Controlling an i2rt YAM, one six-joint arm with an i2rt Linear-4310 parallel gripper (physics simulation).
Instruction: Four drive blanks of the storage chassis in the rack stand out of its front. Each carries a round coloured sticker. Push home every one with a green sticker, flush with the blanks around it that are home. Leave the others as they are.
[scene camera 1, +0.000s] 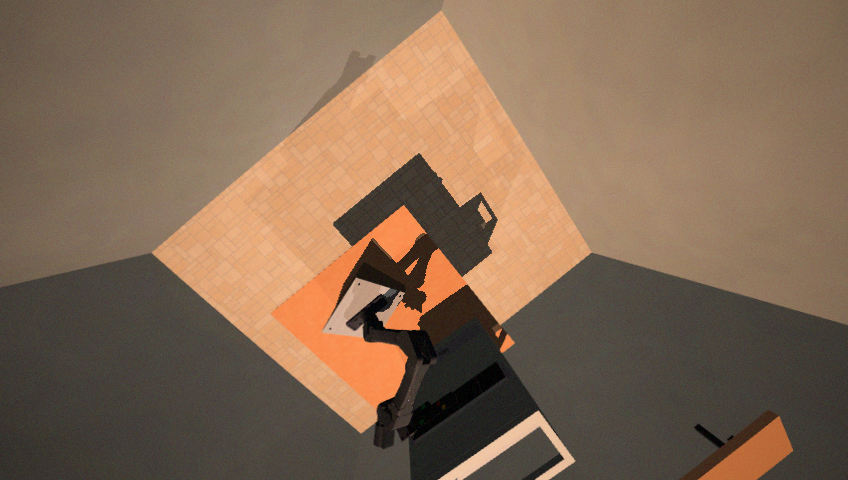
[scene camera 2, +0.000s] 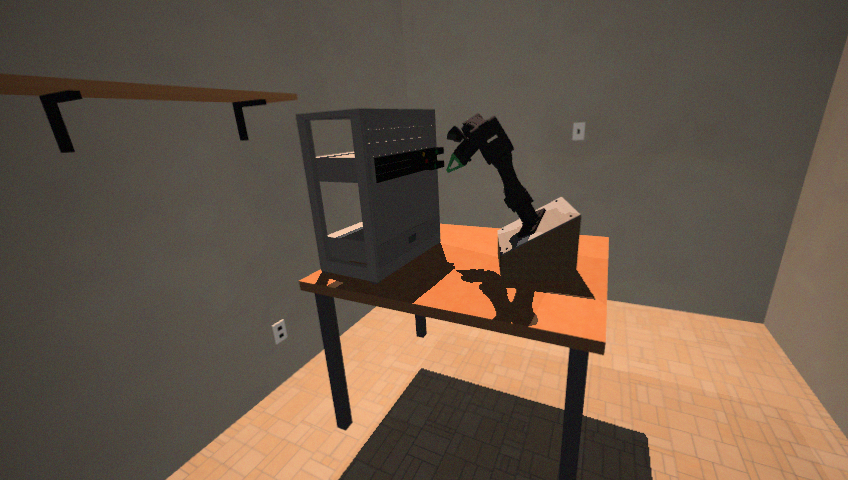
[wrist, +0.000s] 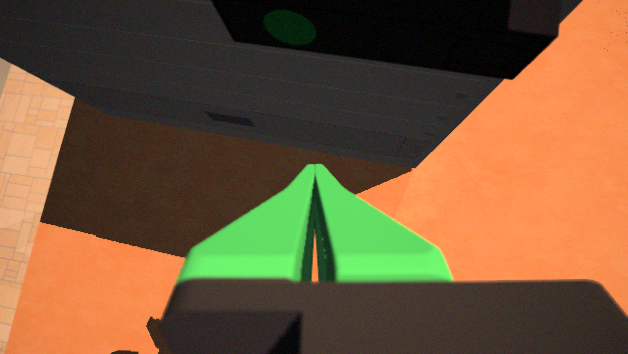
Labels:
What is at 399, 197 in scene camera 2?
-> A grey rack.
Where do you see a grey rack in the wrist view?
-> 386, 88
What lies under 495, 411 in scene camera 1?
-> A grey rack.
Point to my gripper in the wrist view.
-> At 314, 177

